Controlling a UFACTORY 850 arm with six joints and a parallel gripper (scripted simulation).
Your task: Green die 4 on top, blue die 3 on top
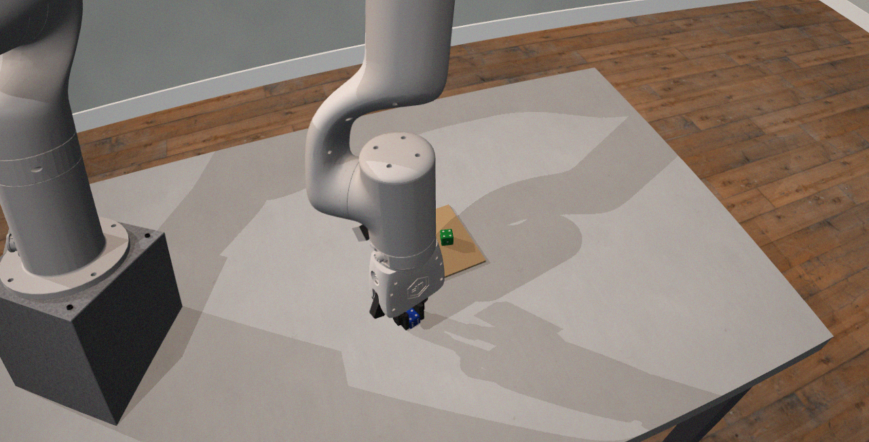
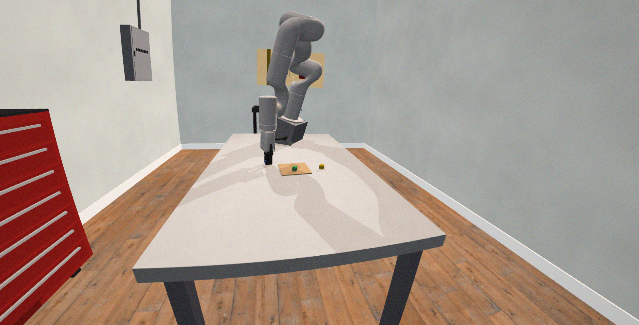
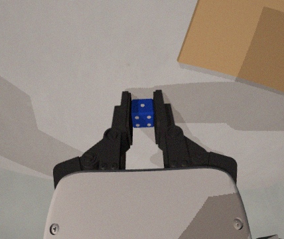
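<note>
Right now my hand is 1 cm to the left of the blue die and 1 cm above it. Also, from my hand: tan mat: 6 cm ahead, 13 cm to the left, 2 cm below; yellow die: 5 cm ahead, 27 cm to the left, 1 cm below; green die: 9 cm ahead, 13 cm to the left, 1 cm below.
</note>
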